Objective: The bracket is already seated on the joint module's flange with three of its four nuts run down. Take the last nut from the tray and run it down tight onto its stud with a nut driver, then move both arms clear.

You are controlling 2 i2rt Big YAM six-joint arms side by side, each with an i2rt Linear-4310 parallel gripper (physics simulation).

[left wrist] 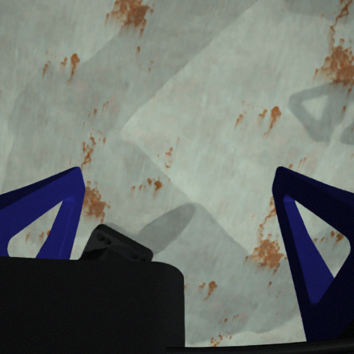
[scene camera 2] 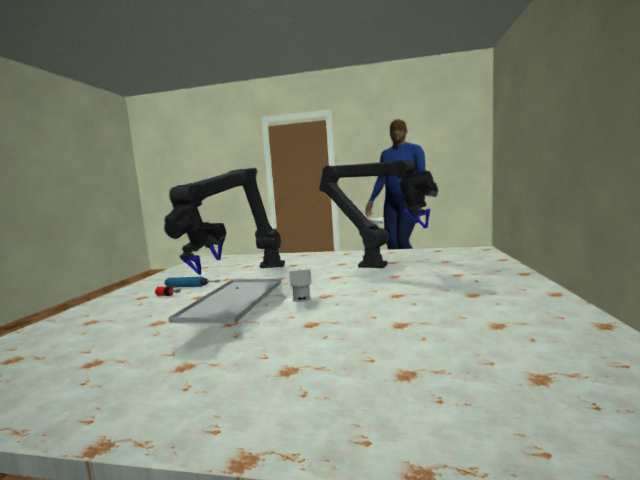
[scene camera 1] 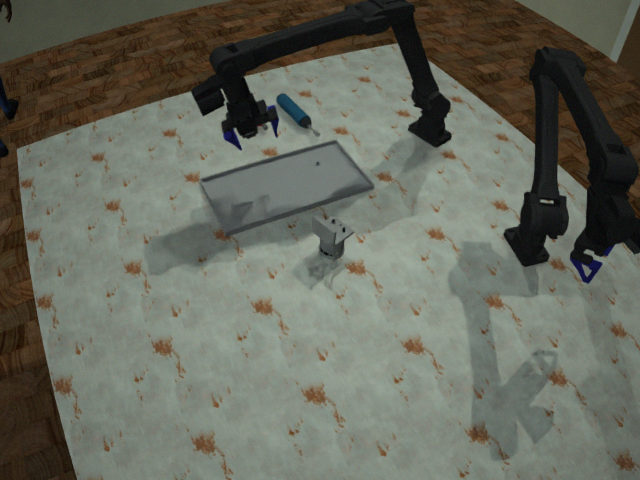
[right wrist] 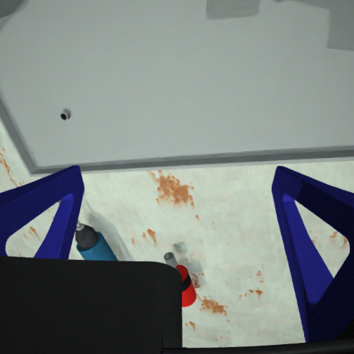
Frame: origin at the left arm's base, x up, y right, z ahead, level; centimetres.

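Seen in the pictures: left gripper, fingertip midpoint: (scene camera 2: 421,225) (scene camera 1: 595,268); right gripper, fingertip midpoint: (scene camera 2: 209,267) (scene camera 1: 258,142); left arm's base, link origin: (scene camera 2: 372,265) (scene camera 1: 525,247); right arm's base, link origin: (scene camera 2: 272,265) (scene camera 1: 429,133).
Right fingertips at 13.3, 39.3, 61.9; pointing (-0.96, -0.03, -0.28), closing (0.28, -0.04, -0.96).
Note:
Offsets run from my right fingertips to a thing's top centre, as dx, dy, dz. Level surfaces: height alone.
The last nut @(-12.4, +2.8, -16.8) (scene camera 1: 317,163) (scene camera 2: 237,287) (right wrist: 65,114) lies in the grey tray @(-11.7, -3.3, -6.3) (scene camera 1: 289,180) (scene camera 2: 227,304) (right wrist: 200,75). The grey bracket (scene camera 1: 324,228) (scene camera 2: 300,277) sits on the joint module @(-5.9, -27.8, -12.0) (scene camera 1: 330,249) (scene camera 2: 301,292); small dark nuts or studs show on top, too small to tell apart. A blue nut driver @(-9.2, +25.6, -16.6) (scene camera 1: 292,108) (scene camera 2: 185,281) (right wrist: 100,251) and a short red one @(-9.9, +26.1, -4.6) (scene camera 2: 163,290) (right wrist: 187,296) lie beyond the tray. My right gripper (scene camera 1: 258,142) (scene camera 2: 209,266) (right wrist: 177,176) is open and empty above the table near the drivers and tray edge. My left gripper (scene camera 1: 598,266) (left wrist: 178,177) is open and empty, far from the bracket.
In scene camera 1, the right arm reaches over the table behind the tray and partly hides the red driver. The left arm (scene camera 1: 546,129) (scene camera 2: 351,206) stands at the picture's right. A person (scene camera 2: 403,155) stands behind the table @(dx -13.3) (scene camera 2: 336,403).

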